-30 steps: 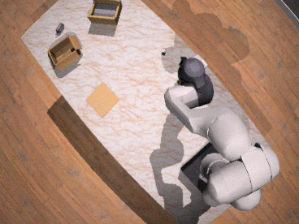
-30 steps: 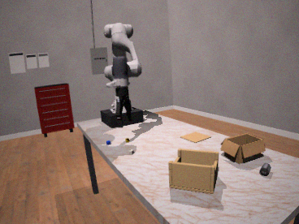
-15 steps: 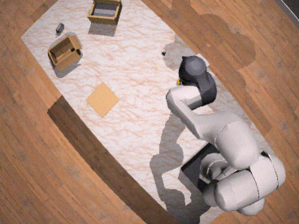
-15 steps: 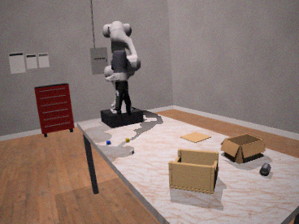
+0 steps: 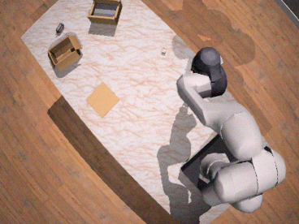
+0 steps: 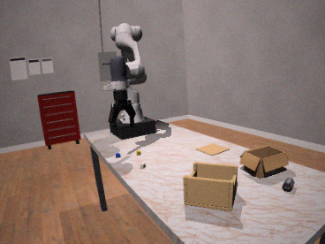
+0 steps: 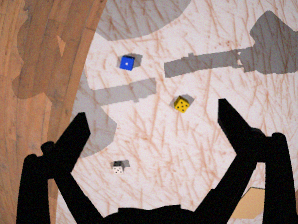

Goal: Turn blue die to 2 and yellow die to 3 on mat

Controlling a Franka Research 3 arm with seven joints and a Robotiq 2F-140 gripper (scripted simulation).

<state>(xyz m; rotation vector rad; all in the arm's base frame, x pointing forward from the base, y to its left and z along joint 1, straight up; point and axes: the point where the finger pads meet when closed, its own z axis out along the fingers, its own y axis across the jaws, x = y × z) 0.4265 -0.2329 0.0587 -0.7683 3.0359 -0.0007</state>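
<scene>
Right now the blue die is 14 cm below my hand, 5 cm to the right of it and 1 cm behind it. Round my hand: yellow die 14 cm below, 6 cm to the left, 2 cm ahead; white die 20 cm ahead, 14 cm below, 1 cm to the left; tan mat 43 cm to the left, 23 cm ahead, 15 cm below.
</scene>
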